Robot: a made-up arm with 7 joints.
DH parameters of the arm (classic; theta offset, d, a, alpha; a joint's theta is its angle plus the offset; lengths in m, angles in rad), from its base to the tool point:
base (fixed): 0 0.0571 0 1.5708
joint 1: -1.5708 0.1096 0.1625 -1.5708
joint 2: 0 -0.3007 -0.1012 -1.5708
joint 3: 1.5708 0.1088 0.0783 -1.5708
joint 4: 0 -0.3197 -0.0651 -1.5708
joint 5: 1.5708 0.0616 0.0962 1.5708
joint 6: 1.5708 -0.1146 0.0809 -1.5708
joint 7: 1.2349 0 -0.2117 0
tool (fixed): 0.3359 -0.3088 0 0
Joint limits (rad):
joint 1: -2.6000..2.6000
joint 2: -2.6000..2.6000
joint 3: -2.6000..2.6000
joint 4: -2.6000..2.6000
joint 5: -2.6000..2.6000
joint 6: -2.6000..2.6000
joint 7: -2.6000..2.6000
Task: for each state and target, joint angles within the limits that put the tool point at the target. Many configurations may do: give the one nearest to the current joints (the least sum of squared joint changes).
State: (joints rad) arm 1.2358 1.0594 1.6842 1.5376 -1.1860 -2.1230 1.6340
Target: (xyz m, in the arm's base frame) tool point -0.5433 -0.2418 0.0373
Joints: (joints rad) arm 1.0335 0.5840 2.2507 1.4152 -1.1758 -2.5337 1.2624
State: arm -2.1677 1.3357 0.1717 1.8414 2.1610 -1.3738 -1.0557
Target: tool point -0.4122 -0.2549 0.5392
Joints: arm -1.2108 1.3746 0.5697 2.2949 2.2886 -1.3245 -1.6236
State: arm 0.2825 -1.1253 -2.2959 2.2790 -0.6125 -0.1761 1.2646
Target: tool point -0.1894 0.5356 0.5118
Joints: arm 0.1446 -0.4700 -2.6000 1.8521 -0.2753 0.0020 1.9860
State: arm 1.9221 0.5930 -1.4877 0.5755 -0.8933 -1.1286 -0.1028
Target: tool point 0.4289 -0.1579 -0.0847
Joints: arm 1.3817 0.1845 -1.3956 1.0529 -1.3562 -0.7380 0.1772
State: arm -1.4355 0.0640 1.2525 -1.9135 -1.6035 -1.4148 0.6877
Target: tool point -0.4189 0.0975 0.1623
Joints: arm -1.0420 0.0588 0.9143 -2.0038 -1.8423 -1.4143 0.6972
